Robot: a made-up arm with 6 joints. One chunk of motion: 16 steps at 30 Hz.
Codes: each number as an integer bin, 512 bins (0 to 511) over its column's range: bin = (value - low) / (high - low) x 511, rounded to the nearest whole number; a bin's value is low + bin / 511 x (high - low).
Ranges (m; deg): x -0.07..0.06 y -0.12..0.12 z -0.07..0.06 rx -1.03..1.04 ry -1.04..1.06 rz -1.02..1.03
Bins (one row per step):
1: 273 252 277 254 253 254
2: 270 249 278 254 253 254
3: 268 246 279 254 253 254
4: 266 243 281 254 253 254
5: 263 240 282 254 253 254
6: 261 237 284 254 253 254
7: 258 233 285 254 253 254
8: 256 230 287 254 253 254
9: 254 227 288 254 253 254
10: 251 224 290 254 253 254
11: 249 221 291 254 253 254
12: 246 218 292 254 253 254
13: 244 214 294 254 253 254
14: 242 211 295 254 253 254
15: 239 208 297 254 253 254
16: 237 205 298 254 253 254
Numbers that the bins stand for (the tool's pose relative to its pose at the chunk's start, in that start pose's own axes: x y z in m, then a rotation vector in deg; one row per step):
1: -0.0005 -0.0016 0.0005 0.00 0.00 0.00
2: -0.0013 -0.0031 0.0007 0.00 0.00 0.00
3: -0.0018 -0.0045 0.0010 0.00 0.00 0.00
4: -0.0023 -0.0059 0.0015 0.00 0.00 0.00
5: -0.0031 -0.0073 0.0017 0.00 0.00 0.00
6: -0.0036 -0.0087 0.0023 0.00 0.00 0.00
7: -0.0044 -0.0106 0.0025 0.00 0.00 0.00
8: -0.0049 -0.0120 0.0030 0.00 0.00 0.00
9: -0.0054 -0.0134 0.0033 0.00 0.00 0.00
10: -0.0061 -0.0148 0.0038 0.00 0.00 0.00
11: -0.0067 -0.0162 0.0040 0.00 0.00 0.00
12: -0.0074 -0.0176 0.0043 0.00 0.00 0.00
13: -0.0079 -0.0195 0.0048 0.00 0.00 0.00
14: -0.0084 -0.0209 0.0050 0.00 0.00 0.00
15: -0.0092 -0.0223 0.0056 0.00 0.00 0.00
16: -0.0097 -0.0237 0.0058 0.00 0.00 0.00

